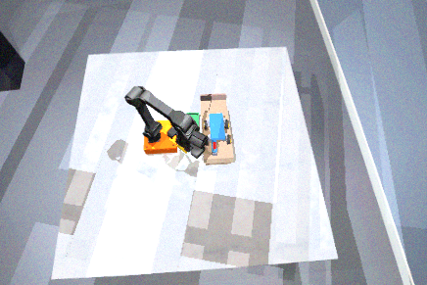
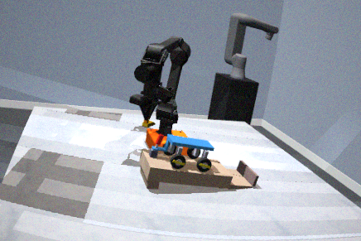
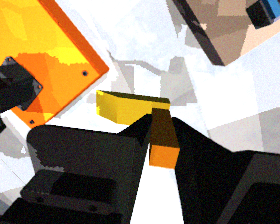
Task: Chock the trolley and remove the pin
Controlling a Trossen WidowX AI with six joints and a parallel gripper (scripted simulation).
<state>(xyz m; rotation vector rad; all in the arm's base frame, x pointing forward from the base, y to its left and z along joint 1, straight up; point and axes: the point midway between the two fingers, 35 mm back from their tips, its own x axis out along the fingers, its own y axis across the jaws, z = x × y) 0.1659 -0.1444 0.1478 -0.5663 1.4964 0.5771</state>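
Now: the yellow chock 20 mm behind my gripper tip, 10 mm to the left of it and 10 mm below it. From my gripper tip the other things lie so: red-headed stop pin 140 mm ahead, 40 mm below; then blue trolley 160 mm ahead, 110 mm to the left, 60 mm below; then tan ramp 160 mm ahead, 110 mm to the left, 130 mm below.
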